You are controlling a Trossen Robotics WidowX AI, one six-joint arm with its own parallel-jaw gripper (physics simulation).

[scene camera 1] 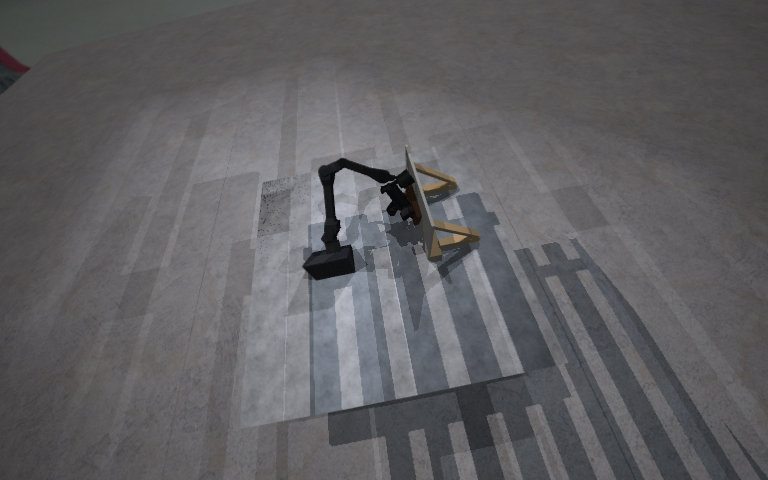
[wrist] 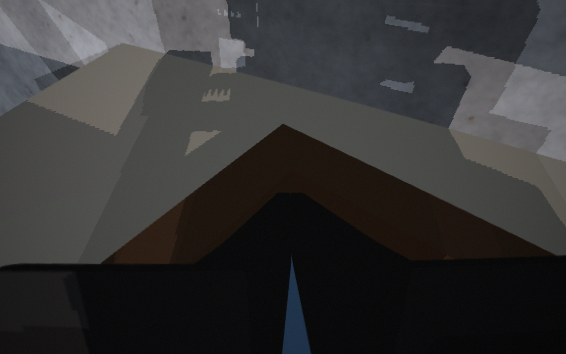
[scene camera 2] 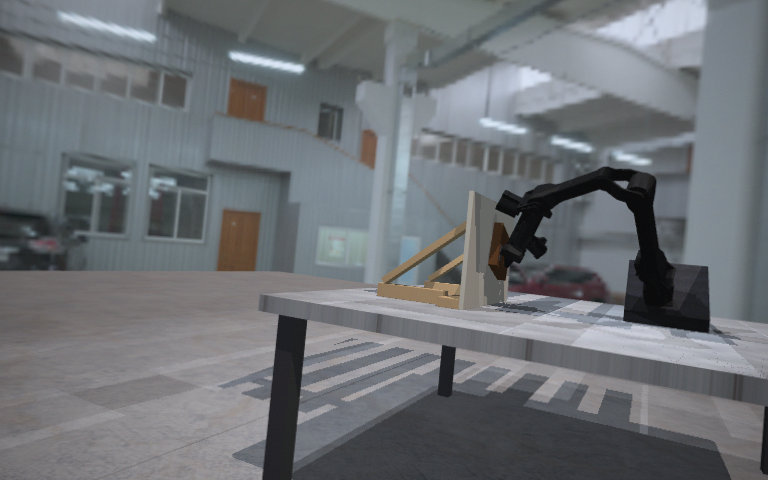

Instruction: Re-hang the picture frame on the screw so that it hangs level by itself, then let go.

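Where they show: gripper, fingertip midpoint: (scene camera 1: 412, 217) (wrist: 289, 206) (scene camera 2: 506, 267); arm's base, origin of the base link: (scene camera 1: 333, 251) (scene camera 2: 658, 297).
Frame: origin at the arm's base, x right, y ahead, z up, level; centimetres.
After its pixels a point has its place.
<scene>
The brown picture frame (scene camera 1: 417, 214) @(x 1.9, y 41.9, z 12.2 cm) (scene camera 2: 497, 249) @(x -15.1, y 42.4, z 8.9 cm) (wrist: 281, 159) @(x -1.2, y 41.3, z 1.9 cm) is at the front of the pale upright board (scene camera 1: 426, 221) @(x 9.5, y 43.0, z 16.8 cm) (scene camera 2: 470, 257) @(x -28.3, y 47.2, z 5.9 cm) (wrist: 60, 170) @(x 9.3, y 43.0, z 4.3 cm). In the wrist view one corner points toward the board's lower edge, so the frame looks turned diagonally, not level. A sliver of its blue picture (wrist: 295, 320) @(x -3.4, y 43.7, z 6.5 cm) shows between the dark gripper parts. My gripper (scene camera 1: 412, 216) @(x -2.3, y 41.2, z 4.0 cm) (scene camera 2: 505, 261) @(x -2.3, y 41.2, z 4.0 cm) (wrist: 289, 206) @(x -2.3, y 41.2, z 4.0 cm) is shut with nothing between its fingers, and its tips are over the picture just inside the lower corner. The screw does not show; whether the frame hangs on it I cannot tell.
Wooden braces (scene camera 1: 457, 232) @(x 13.4, y 56.7, z 6.2 cm) (scene camera 2: 410, 291) @(x -24.5, y 63.7, z -5.1 cm) hold the board up from behind on the table (scene camera 1: 351, 362) @(x 49.1, y -3.8, z -7.6 cm) (scene camera 2: 453, 333) @(x -60.6, y 42.8, z -9.0 cm). The arm's black base (scene camera 1: 330, 264) @(x 9.9, y -1.3, z 6.6 cm) (scene camera 2: 667, 316) @(x -4.2, y -1.9, z -4.7 cm) stands on the table, on the board's front side. The arm arches over to the board.
</scene>
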